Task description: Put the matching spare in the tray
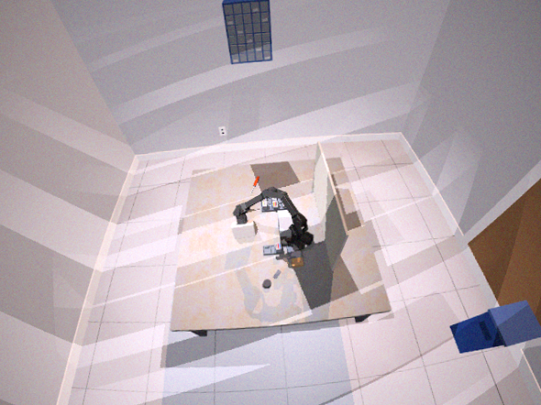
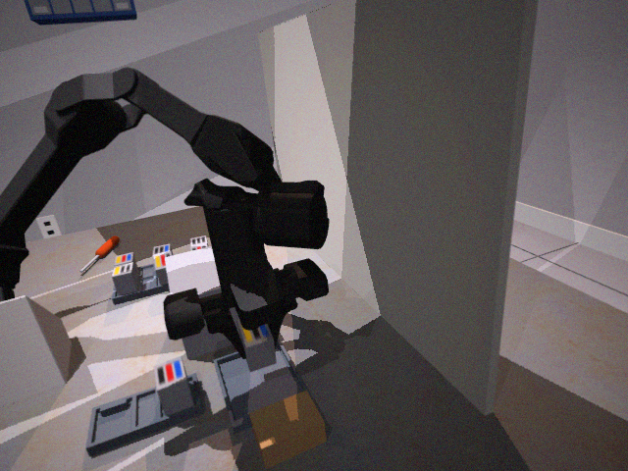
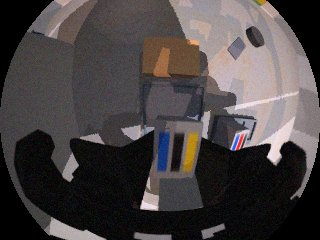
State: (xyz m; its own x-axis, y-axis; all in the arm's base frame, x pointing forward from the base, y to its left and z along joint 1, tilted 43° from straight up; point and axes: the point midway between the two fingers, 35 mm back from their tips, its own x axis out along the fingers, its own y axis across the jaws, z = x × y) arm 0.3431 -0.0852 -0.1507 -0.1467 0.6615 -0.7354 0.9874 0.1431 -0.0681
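Now: gripper tip 50 mm above the grey tray and 10 mm past it. Round my gripper tip: grey base plate: 150 mm behind, 40 mm below, 10 mm to the left; then brown box: 90 mm to the right, 40 mm below, 10 mm ahead; then grey spare: 30 mm above.
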